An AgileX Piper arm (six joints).
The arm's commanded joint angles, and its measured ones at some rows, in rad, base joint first. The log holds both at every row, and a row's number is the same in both.
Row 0, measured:
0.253 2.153 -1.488 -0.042 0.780 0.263
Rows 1 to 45, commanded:
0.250 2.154 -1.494 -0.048 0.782 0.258
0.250 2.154 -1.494 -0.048 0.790 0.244
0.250 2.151 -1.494 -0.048 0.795 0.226
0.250 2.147 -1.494 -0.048 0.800 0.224
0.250 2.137 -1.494 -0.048 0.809 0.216
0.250 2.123 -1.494 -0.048 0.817 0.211
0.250 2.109 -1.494 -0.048 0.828 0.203
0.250 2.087 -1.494 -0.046 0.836 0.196
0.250 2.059 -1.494 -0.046 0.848 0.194
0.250 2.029 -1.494 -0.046 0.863 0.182
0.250 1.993 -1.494 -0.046 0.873 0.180
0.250 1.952 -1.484 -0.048 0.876 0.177
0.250 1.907 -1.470 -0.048 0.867 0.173
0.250 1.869 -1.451 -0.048 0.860 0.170
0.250 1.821 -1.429 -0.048 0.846 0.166
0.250 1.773 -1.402 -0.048 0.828 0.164
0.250 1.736 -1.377 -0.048 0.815 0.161
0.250 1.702 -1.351 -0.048 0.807 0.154
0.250 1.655 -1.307 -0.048 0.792 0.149
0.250 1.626 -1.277 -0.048 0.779 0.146
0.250 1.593 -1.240 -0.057 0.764 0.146
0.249 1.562 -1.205 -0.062 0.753 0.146
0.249 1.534 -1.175 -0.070 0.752 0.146
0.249 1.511 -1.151 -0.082 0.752 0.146
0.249 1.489 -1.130 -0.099 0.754 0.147
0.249 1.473 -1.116 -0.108 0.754 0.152
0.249 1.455 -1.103 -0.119 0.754 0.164
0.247 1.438 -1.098 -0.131 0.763 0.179
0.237 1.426 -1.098 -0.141 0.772 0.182
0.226 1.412 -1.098 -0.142 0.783 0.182
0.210 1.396 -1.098 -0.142 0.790 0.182
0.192 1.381 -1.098 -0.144 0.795 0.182
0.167 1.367 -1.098 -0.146 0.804 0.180
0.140 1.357 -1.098 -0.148 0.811 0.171
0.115 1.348 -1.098 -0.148 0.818 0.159
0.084 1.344 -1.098 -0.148 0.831 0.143
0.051 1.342 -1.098 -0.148 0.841 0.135
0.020 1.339 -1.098 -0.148 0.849 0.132
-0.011 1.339 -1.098 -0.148 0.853 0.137
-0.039 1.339 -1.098 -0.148 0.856 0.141
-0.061 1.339 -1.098 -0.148 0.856 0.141
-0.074 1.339 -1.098 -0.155 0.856 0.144
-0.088 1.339 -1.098 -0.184 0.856 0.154
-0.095 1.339 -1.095 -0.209 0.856 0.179
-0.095 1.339 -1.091 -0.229 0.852 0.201
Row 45, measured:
-0.061 1.349 -1.097 -0.163 0.855 0.149
